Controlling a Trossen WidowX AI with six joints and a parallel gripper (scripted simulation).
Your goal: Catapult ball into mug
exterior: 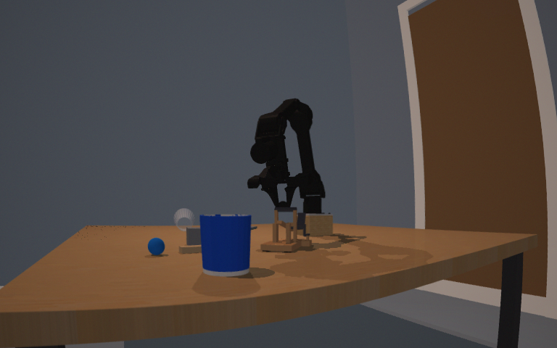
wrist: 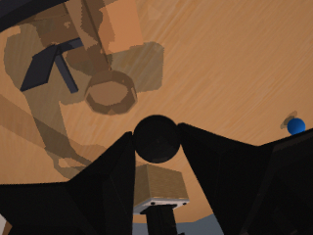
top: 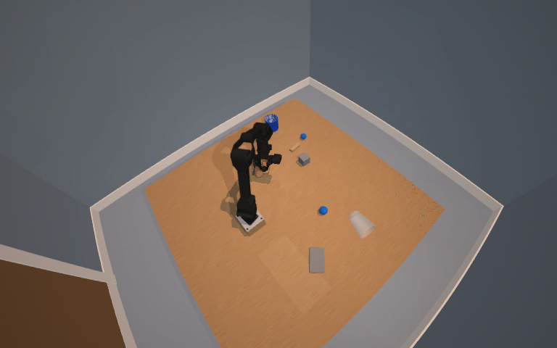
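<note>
Now: the wooden catapult 80 mm to the left of my gripper tip, 50 mm below it and 30 mm ahead of it. Also, from my gripper tip: wooden block: 290 mm ahead, 100 mm below, 30 mm to the left; ball: 10 mm above; grey cube: 240 mm ahead, 90 mm to the right, 80 mm below.
</note>
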